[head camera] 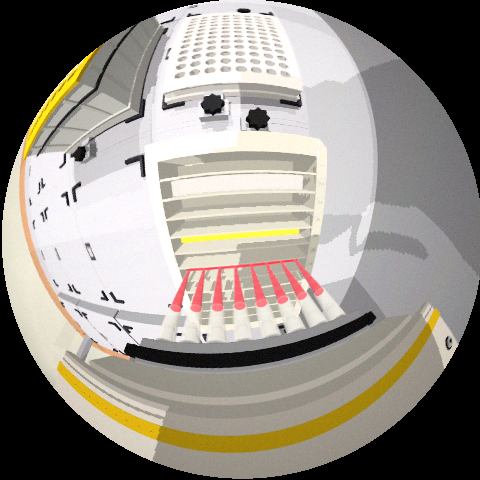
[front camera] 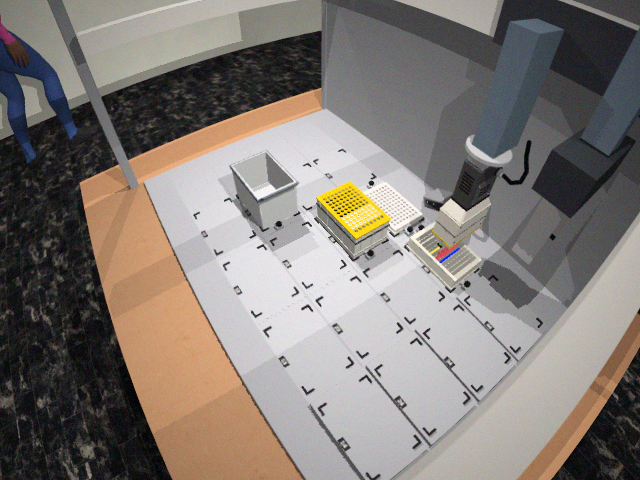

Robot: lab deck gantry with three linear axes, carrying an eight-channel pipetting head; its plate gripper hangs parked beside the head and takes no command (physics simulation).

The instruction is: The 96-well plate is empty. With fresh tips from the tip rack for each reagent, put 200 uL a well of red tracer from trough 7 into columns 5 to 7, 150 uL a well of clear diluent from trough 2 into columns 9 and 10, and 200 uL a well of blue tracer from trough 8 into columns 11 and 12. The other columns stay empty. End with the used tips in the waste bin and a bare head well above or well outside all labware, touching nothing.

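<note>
The eight-channel head (front camera: 460, 219) (head camera: 240, 400) is over the back part of the trough reservoir (front camera: 421, 254) (head camera: 200, 144). Eight white tips (head camera: 242, 322) are on it, their lower parts filled red. Their ends meet the red liquid (head camera: 242, 265) in trough 7. Trough 2 (head camera: 237, 185) holds pale liquid; blue liquid (front camera: 450, 255) shows in the front view. The 96-well plate (front camera: 408, 223) (head camera: 265, 86) shows no coloured wells. The yellow tip rack (front camera: 336, 228) (head camera: 55, 107) is partly filled. The waste bin (front camera: 279, 206) stands left. The parked gripper's fingers cannot be made out clearly.
A dark block (front camera: 578, 175) hangs on a blue-grey column right of the head. Yellow liquid (head camera: 240, 236) lies in another trough. Black knobs (head camera: 212, 104) (head camera: 257, 119) stand between plate and reservoir. A grey wall (front camera: 392, 93) rises behind the deck.
</note>
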